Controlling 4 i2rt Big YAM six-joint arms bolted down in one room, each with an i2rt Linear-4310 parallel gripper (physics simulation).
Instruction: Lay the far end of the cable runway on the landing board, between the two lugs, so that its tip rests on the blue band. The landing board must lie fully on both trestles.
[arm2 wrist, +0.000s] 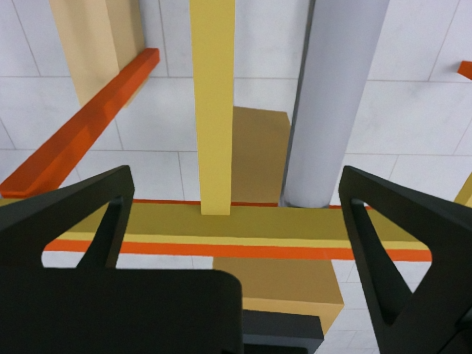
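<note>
My arm2 gripper (237, 169) is open, its two black fingers wide apart at left and right with nothing gripped. Beyond and between them, a yellow crossbar (165, 217) with orange along its edges runs left to right. A long yellow beam (215, 100) comes from the top and ends over this crossbar. Which task part each one is, I cannot tell. A slanted orange bar (85, 125) stands at the left. The lugs, the blue band and the cable runway cannot be made out. The grippers of arm1, arm3 and arm4 do not show.
A thick grey cylinder (335, 100) runs down right of the yellow beam. Tan blocks (260, 155) (280, 277) lie beyond the crossbar, and a long tan block (92, 45) is at the upper left. A dark grey block (282, 325) is at the bottom. Another orange piece (466, 69) shows at the right edge.
</note>
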